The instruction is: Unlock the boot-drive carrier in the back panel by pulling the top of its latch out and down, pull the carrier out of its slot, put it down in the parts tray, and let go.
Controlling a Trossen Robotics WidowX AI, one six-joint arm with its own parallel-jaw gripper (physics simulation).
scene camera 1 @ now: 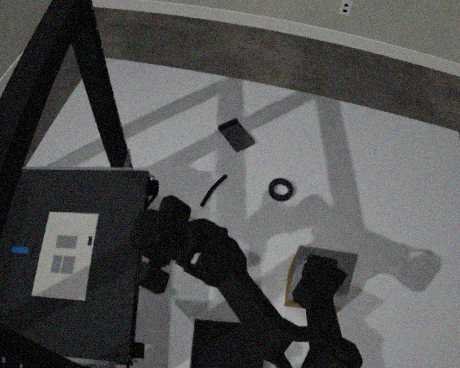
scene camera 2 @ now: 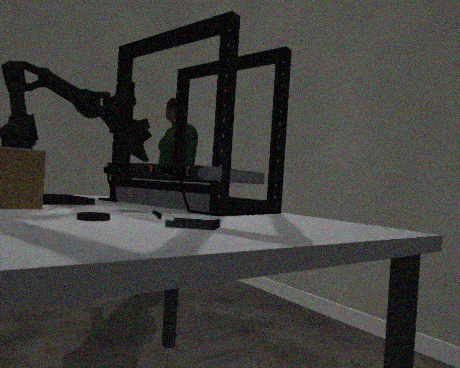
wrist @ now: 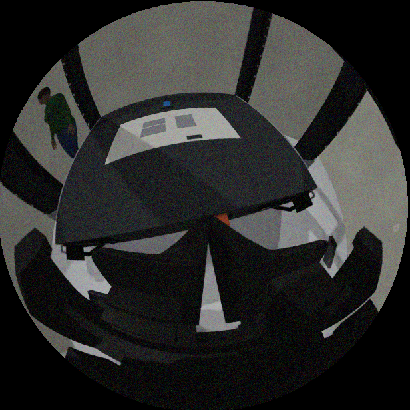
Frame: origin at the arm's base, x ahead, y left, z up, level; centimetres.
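Seen in the pictures: gripper, between the fingertips: (scene camera 2: 147, 161); arm's base, origin of its link: (scene camera 1: 319, 270) (scene camera 2: 18, 162).
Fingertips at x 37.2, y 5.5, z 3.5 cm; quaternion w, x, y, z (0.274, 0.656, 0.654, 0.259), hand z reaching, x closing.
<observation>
Offsets run from my fingertips to a thing's middle. "spot": to the spot under its first point.
The orange latch (wrist: 223, 219) shows at the server's back edge in the wrist view, directly beside the fingertips and partly hidden by them. An orange spot, likely this latch {spot: dy -1.4, dx +1.0, dz -2.5 cm} (scene camera 2: 151, 169), shows on the back panel in scene camera 2. The carrier body cannot be made out. My gripper (wrist: 206, 219) (scene camera 2: 146, 159) is shut and empty, its tips pointing down at the back edge, close to the latch; contact cannot be told. In scene camera 1 the arm hides the latch. The parts tray, seemingly the black square {spot: dy +12.9, dx -19.1, dz -14.5 cm} (scene camera 1: 215, 345), lies at the bottom.
The dark server (scene camera 1: 117, 200) (wrist: 200, 180) sits in a black rack {spot: dy -20.1, dx +12.3, dz +21.4 cm} (scene camera 1: 102, 95) (scene camera 2: 226, 100). A handle-like bracket (wrist: 302, 201) juts from its back. A black ring {dy -30.9, dx -25.9, dz -14.3 cm} (scene camera 1: 281, 189) (scene camera 2: 93, 216), a short black strip {dy -26.4, dx -8.8, dz -14.4 cm} (scene camera 1: 212, 190) and a dark block {dy -46.0, dx -10.3, dz -14.1 cm} (scene camera 1: 237, 135) (scene camera 2: 193, 223) lie on the table.
</observation>
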